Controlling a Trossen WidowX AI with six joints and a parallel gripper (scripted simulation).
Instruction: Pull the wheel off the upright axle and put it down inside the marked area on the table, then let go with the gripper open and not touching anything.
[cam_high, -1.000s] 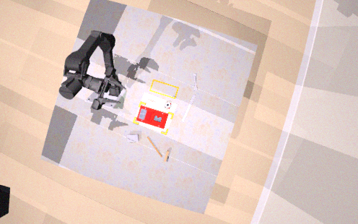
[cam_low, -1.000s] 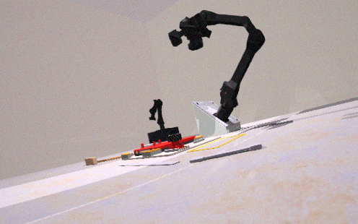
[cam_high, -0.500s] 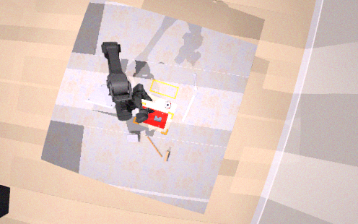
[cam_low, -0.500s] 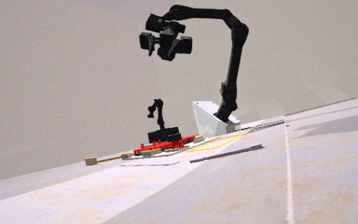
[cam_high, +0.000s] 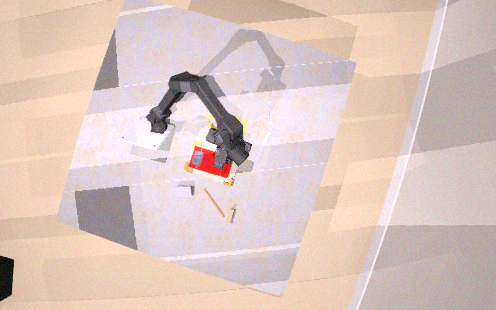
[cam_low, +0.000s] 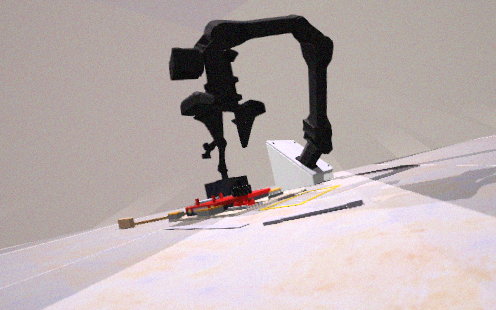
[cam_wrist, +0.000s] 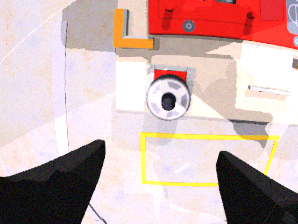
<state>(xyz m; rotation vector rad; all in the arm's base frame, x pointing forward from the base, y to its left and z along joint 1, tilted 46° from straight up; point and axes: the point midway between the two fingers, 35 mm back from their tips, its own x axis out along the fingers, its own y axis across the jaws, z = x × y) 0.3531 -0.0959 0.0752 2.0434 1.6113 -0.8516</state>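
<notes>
Right now my gripper tip is 9 cm above the wheel. Round my gripper tip: upright axle: 1 cm to the right, 9 cm below.
</notes>
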